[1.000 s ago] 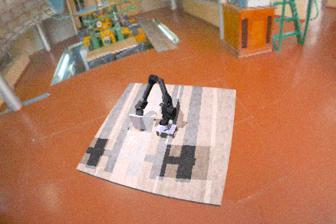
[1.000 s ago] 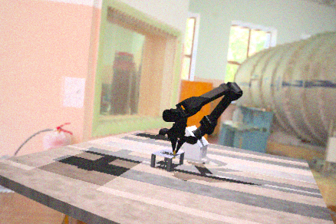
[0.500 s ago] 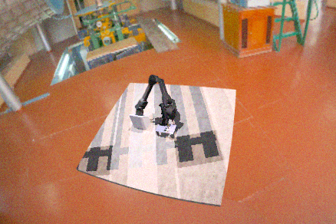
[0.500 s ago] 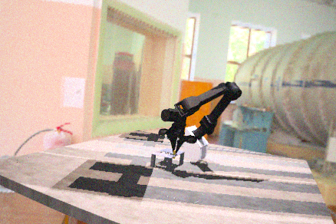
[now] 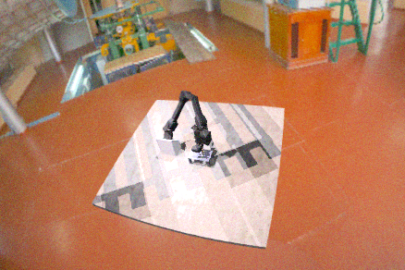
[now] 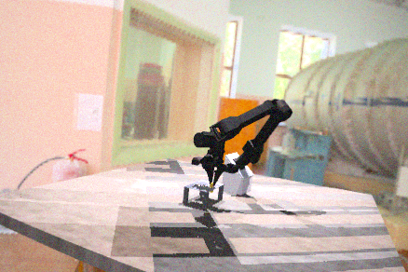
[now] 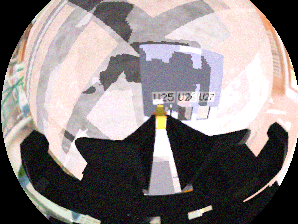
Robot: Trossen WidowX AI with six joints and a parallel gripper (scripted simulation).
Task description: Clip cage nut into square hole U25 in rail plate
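Now: gripper tip 10 mm above the small yellow cage nut. The rest, counted from my gripper tip: label: 20 mm ahead, 30 mm to the right, 10 mm below.
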